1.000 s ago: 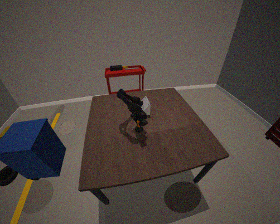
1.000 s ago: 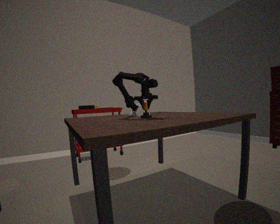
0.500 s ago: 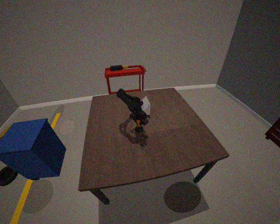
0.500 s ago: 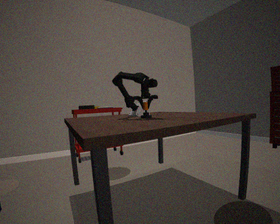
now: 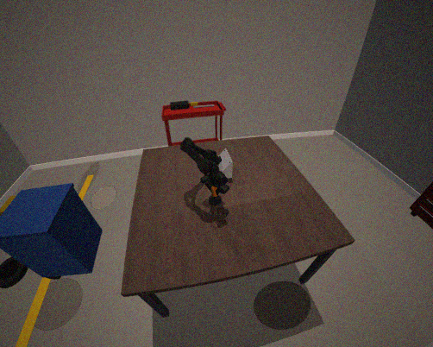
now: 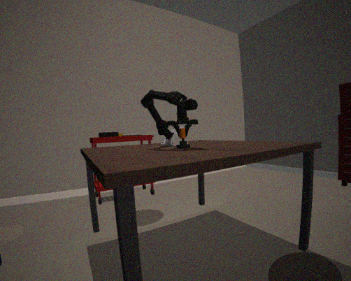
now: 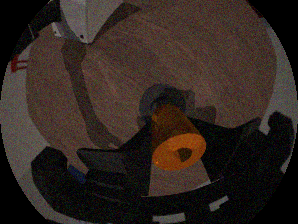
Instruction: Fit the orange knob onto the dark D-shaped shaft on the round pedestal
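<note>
My gripper tip is now 4 cm above the round dark pedestal. Also, from my gripper tip: orange knob: 2 cm above.
</note>
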